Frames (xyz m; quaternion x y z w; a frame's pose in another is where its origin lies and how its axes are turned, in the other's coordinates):
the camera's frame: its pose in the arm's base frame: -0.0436 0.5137 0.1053 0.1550 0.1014 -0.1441 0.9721
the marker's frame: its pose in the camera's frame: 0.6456 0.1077 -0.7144 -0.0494 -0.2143 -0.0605 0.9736
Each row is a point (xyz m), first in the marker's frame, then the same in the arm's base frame.
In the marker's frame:
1: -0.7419 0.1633 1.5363
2: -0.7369 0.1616 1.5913
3: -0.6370 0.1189 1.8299
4: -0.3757 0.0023 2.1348
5: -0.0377 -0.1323 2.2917
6: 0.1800 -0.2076 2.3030
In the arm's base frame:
1: -0.4187 1.0369 0.7258
2: -0.4266 1.0285 0.7798
3: -0.4071 0.9251 1.0200
4: -0.2912 0.6775 1.3364
5: -0.0845 0.3919 1.5171
6: 0.0724 0.2257 1.5480

